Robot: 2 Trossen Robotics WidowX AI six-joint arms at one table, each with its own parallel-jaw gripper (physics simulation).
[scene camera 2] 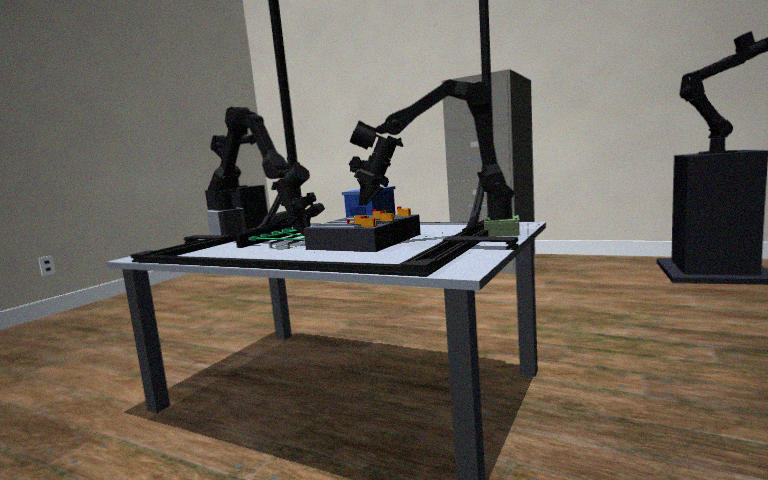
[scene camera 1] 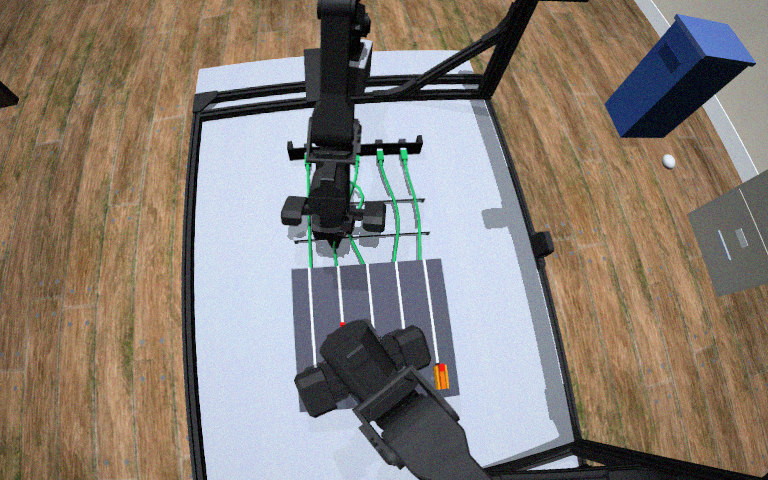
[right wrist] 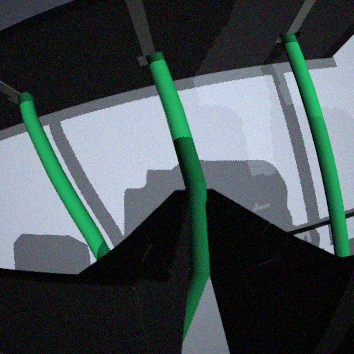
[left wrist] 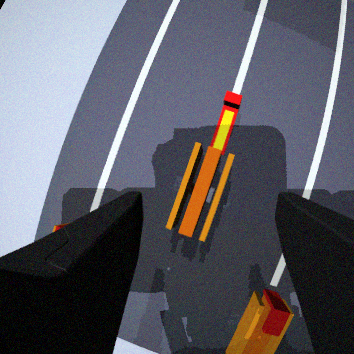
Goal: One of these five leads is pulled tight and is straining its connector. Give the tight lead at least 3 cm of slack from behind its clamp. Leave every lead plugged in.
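Frame: origin at the left arm's base, x right, y ahead, z up, level; millimetres.
Where they show: left gripper, fingertip midpoint: (scene camera 2: pixel 362 205) (left wrist: pixel 210 205); right gripper, fingertip midpoint: (scene camera 1: pixel 335 246) (right wrist: pixel 193 202); left arm's base at its link origin: (scene camera 2: pixel 501 217); right arm's base at its link origin: (scene camera 2: pixel 224 209).
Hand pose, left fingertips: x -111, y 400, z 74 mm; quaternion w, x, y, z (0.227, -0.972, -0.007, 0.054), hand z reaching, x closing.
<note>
Things, the pixels of their top centre, and the offset from my left fingertips. "spot": a spot on its surface instead.
- black connector bar at a spot on its surface: (scene camera 1: pixel 368 150) spot: dz -99, dx +194, dy +389 mm
- leftmost lead at a spot on its surface: (right wrist: pixel 320 135) spot: dz -94, dx +2, dy +206 mm
- third lead at a spot on its surface: (right wrist: pixel 60 175) (scene camera 1: pixel 357 253) spot: dz -95, dx +86, dy +175 mm
- second lead at a spot on its surface: (right wrist: pixel 170 100) (scene camera 1: pixel 336 260) spot: dz -89, dx +42, dy +173 mm
- second line's clamp at a spot on its surface: (left wrist: pixel 200 192) spot: dz -31, dx -5, dy +4 mm
- third line's clamp at its top centre: (left wrist: pixel 259 345) (scene camera 2: pixel 387 213) dz -31, dx +28, dy -68 mm
- rightmost clamp at its top centre: (scene camera 1: pixel 442 377) (scene camera 2: pixel 403 208) dz -31, dx +128, dy -98 mm
Five green leads run from a black connector bar (scene camera 1: pixel 368 150) to a dark block (scene camera 1: pixel 385 288) (scene camera 2: pixel 339 238) marked with white lines. The leftmost lead (scene camera 1: pixel 309 226) (right wrist: pixel 320 135) is straight; the third lead (scene camera 1: pixel 357 250) (right wrist: pixel 60 175) bends. My right gripper (scene camera 1: pixel 334 242) (right wrist: pixel 193 202) is shut on the second lead (scene camera 1: pixel 335 258) (right wrist: pixel 170 100) between connector and block. My left gripper (scene camera 2: pixel 364 202) (left wrist: pixel 210 205) is open above the second line's clamp (scene camera 1: pixel 342 324) (left wrist: pixel 200 192), which has orange bars and a red end with a yellow strip. That clamp stands between the spread fingers, not gripped. The second lead's connector is hidden in scene camera 1.
The third line's clamp (left wrist: pixel 260 325) is near the left gripper's right finger. Part of another clamp (left wrist: pixel 61 228) shows behind the left finger. The rightmost clamp (scene camera 1: pixel 441 377) is beside the left arm. Two thin rods (scene camera 1: pixel 416 233) cross under the leads. A black frame (scene camera 1: pixel 191 283) surrounds the work area.
</note>
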